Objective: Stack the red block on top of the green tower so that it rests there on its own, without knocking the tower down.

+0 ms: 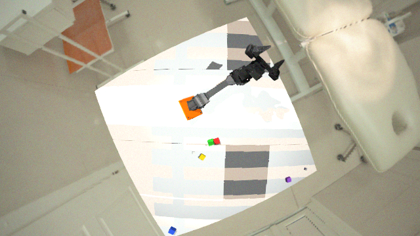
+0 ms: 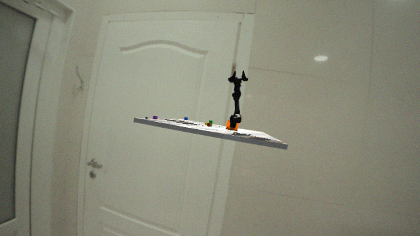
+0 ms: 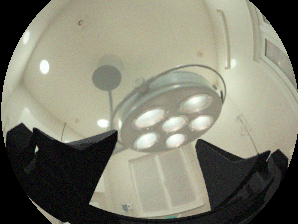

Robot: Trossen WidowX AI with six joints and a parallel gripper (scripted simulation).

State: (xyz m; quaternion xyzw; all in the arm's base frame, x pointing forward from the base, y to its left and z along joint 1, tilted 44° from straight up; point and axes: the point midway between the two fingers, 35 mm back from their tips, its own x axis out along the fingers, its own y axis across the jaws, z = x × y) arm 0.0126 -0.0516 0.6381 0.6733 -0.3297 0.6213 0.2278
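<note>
Right now my gripper tip is 56 cm above the red block, 34 cm to the left of it and 32 cm short of it. The rest, counted from my gripper tip: purple block (77 cm ahead, 56 cm below, 7 cm to the left); yellow block (56 cm below, 47 cm to the right, 40 cm ahead); blue block (90 cm ahead, 88 cm to the right, 55 cm below).
</note>
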